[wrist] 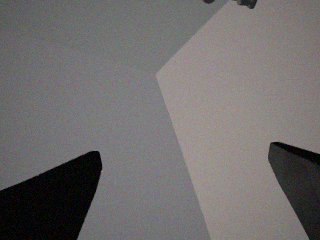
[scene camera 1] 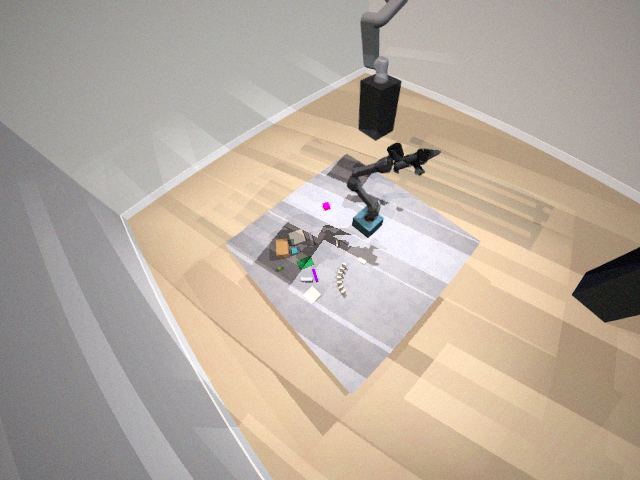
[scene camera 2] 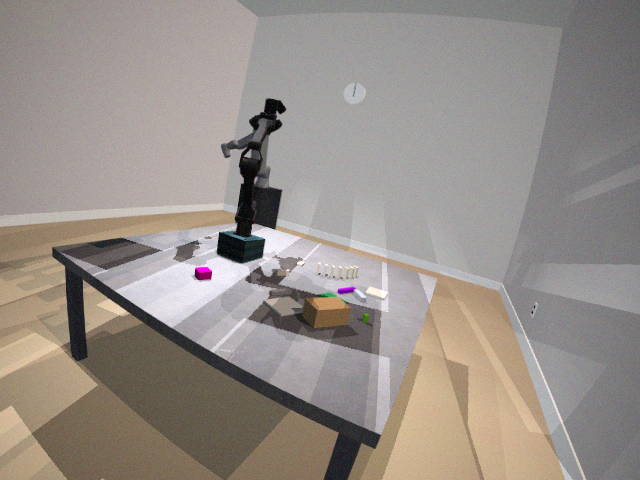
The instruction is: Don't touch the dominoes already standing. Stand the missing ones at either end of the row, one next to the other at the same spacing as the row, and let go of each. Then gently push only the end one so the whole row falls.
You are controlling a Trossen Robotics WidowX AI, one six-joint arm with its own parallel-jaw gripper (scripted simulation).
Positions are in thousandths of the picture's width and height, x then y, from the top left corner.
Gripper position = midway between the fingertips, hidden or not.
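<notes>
There is a box (scene camera 2: 499,651) in the scene, and in the wrist view the box is out of frame. My gripper (wrist: 580,652) is open and holds nothing.
</notes>
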